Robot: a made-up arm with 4 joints. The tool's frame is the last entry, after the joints. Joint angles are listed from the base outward.
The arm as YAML. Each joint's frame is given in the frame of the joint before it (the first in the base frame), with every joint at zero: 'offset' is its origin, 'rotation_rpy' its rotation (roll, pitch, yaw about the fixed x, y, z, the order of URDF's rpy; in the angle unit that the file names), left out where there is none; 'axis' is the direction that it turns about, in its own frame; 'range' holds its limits. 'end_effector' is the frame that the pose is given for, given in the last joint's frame.
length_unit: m
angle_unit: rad
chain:
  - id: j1
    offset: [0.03, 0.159, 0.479]
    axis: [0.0, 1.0, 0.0]
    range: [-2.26, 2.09]
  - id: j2
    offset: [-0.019, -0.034, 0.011]
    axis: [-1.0, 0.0, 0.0]
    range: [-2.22, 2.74]
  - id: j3
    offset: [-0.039, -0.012, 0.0]
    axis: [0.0, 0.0, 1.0]
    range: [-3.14, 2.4]
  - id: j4
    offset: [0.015, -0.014, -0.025]
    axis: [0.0, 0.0, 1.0]
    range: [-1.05, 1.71]
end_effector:
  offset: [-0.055, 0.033, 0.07]
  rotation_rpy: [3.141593, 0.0, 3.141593]
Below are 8 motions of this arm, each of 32 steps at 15 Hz.
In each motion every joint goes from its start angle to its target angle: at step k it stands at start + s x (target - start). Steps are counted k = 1, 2, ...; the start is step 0. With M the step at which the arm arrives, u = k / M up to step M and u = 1 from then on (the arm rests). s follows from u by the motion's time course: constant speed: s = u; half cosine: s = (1 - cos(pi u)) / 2; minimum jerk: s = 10 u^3 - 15 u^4 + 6 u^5.
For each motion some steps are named. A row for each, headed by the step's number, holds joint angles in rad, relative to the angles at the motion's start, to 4 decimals.
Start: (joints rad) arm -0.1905 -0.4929 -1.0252 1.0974
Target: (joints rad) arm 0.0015 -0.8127 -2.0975 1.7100
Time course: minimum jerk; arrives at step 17
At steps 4, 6, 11, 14, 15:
4: 0.0170 -0.0283 -0.0950 0.0543
6: 0.0460 -0.0767 -0.2571 0.1469
11: 0.1460 -0.2431 -0.8152 0.4657
14: 0.1840 -0.3065 -1.0279 0.5872
15: 0.1894 -0.3155 -1.0578 0.6043

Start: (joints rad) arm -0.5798 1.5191 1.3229 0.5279
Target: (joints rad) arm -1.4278 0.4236 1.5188 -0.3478
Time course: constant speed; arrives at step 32
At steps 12, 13, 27, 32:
12: -0.3180 -0.4108 0.0735 -0.3284
13: -0.3445 -0.4450 0.0796 -0.3558
27: -0.7155 -0.9243 0.1653 -0.7389
32: -0.8480 -1.0955 0.1959 -0.8757

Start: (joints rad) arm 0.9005 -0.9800 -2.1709 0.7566
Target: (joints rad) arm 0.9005 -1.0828 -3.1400 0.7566
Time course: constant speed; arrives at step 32
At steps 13, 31, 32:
13: 0.0000 -0.0418 -0.3937 0.0000
31: 0.0000 -0.0996 -0.9388 0.0000
32: 0.0000 -0.1028 -0.9691 0.0000

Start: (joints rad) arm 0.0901 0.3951 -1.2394 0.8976
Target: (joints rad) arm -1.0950 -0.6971 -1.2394 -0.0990
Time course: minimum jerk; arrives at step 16
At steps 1, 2, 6, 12, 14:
1: -0.0026 -0.0024 0.0000 -0.0022
2: -0.0190 -0.0175 0.0000 -0.0160
6: -0.3261 -0.3006 0.0000 -0.2743
12: -1.0624 -0.9791 0.0000 -0.8934
14: -1.1661 -1.0747 0.0000 -0.9806

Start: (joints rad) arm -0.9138 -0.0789 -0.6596 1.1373
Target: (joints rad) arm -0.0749 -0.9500 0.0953 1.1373
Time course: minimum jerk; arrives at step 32
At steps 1, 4, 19, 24, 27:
1: 0.0002 -0.0003 0.0002 0.0000
4: 0.0135 -0.0140 0.0121 0.0000
19: 0.5635 -0.5851 0.5071 0.0000
24: 0.7521 -0.7809 0.6768 0.0000
27: 0.8139 -0.8452 0.7324 0.0000

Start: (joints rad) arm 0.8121 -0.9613 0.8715 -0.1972
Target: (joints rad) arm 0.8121 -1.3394 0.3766 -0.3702
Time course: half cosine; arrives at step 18
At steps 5, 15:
5: 0.0000 -0.0675 -0.0884 -0.0309
15: 0.0000 -0.3528 -0.4617 -0.1614

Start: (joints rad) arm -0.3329 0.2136 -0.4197 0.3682
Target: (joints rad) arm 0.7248 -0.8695 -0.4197 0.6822
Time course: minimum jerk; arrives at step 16
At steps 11, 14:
11: 0.8673 -0.8881 0.0000 0.2575
14: 1.0407 -1.0657 0.0000 0.3090

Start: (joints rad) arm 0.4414 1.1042 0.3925 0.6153
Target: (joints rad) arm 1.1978 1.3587 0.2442 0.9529
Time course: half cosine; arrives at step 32
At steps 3, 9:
3: 0.0163 0.0055 -0.0032 0.0073
9: 0.1383 0.0465 -0.0271 0.0617

